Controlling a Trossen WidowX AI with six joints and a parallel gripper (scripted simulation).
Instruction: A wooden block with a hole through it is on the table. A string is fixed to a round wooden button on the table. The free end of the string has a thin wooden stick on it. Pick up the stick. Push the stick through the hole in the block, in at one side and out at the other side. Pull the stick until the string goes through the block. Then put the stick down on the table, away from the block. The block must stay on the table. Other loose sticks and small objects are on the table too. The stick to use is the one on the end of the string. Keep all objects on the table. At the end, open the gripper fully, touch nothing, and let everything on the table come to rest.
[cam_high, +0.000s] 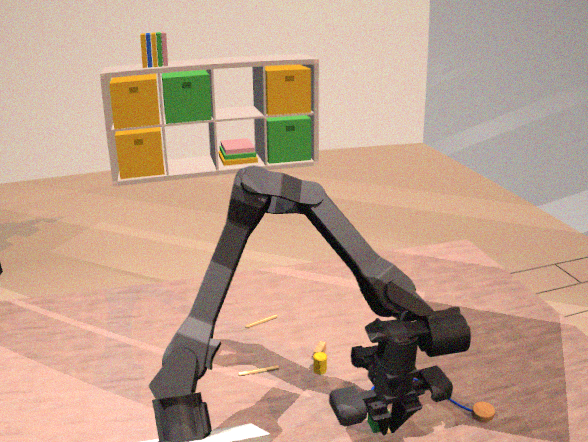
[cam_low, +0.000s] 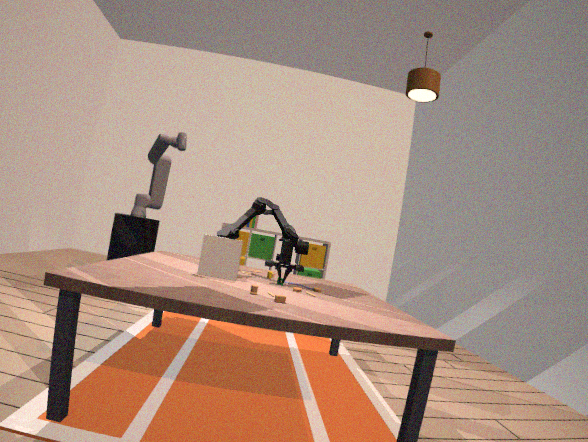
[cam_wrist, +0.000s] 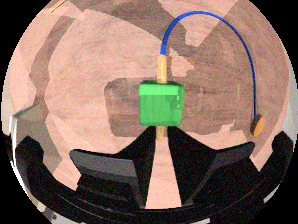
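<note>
Right now my gripper tip is 30 mm to the right of the green block and 10 mm past it. Also, from my gripper tip: round wooden button: 180 mm ahead, 10 mm to the left; then orange disc: 100 mm to the right, 80 mm ahead; then thin wooden stick: 40 mm to the left, 10 mm behind.
</note>
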